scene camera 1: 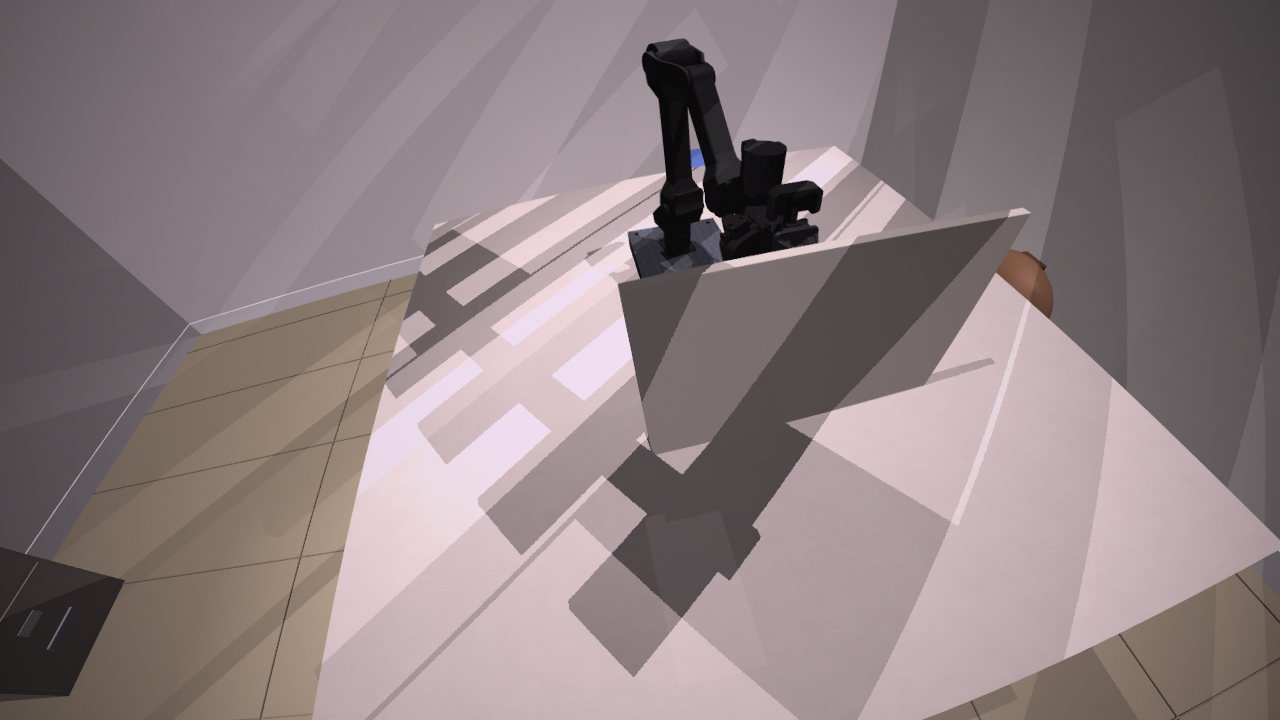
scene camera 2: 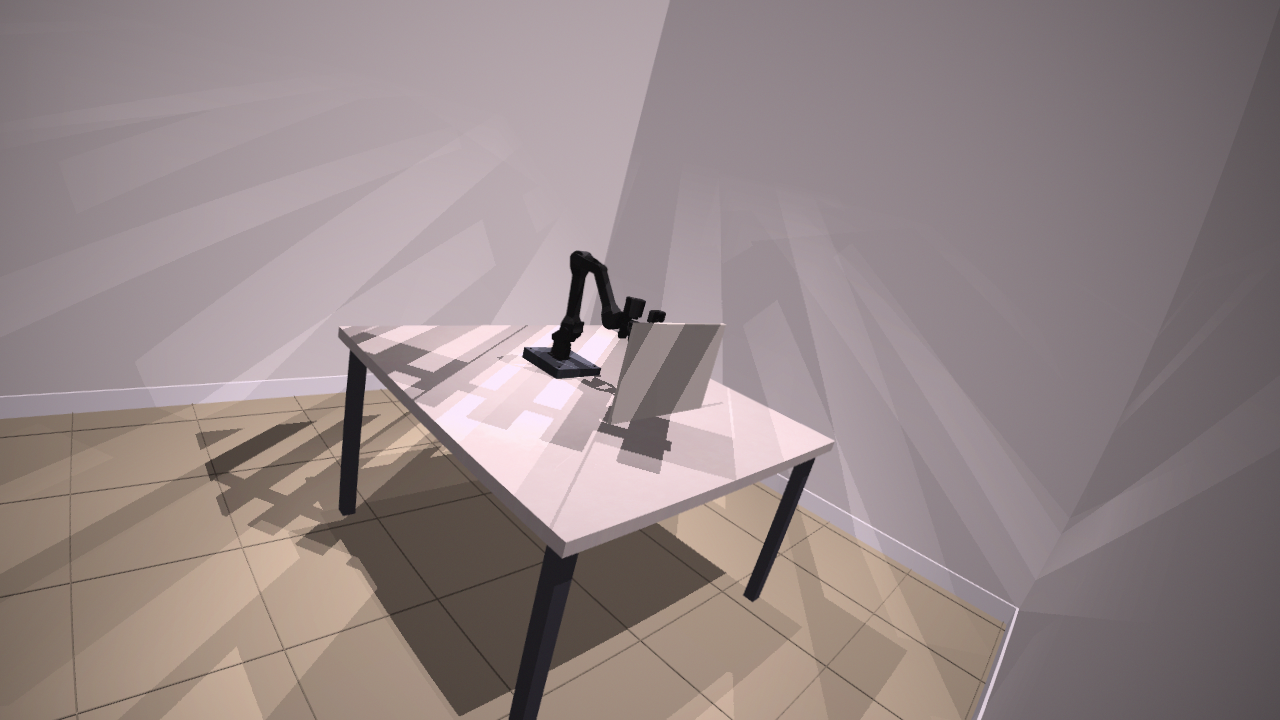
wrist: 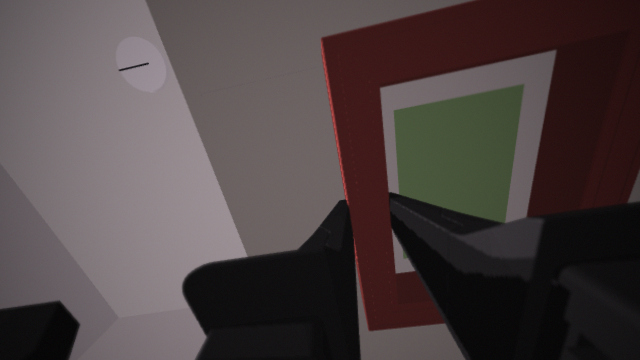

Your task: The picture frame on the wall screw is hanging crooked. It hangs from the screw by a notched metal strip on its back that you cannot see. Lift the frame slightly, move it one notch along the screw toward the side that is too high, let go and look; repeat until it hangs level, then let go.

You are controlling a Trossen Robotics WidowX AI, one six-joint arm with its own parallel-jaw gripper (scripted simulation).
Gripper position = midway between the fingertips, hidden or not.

Observation:
I see my gripper point(wrist: 365, 204), a picture frame point(wrist: 503, 117) and an upright wall panel point(scene camera 1: 719, 350).
The upright wall panel also shows in scene camera 2 point(scene camera 2: 667, 367) and in the wrist view point(wrist: 255, 85). Scene camera 1 does not show the picture frame, which is hidden by the upright wall panel. Scene camera 2 does not show the picture frame, which is hidden by the upright wall panel.

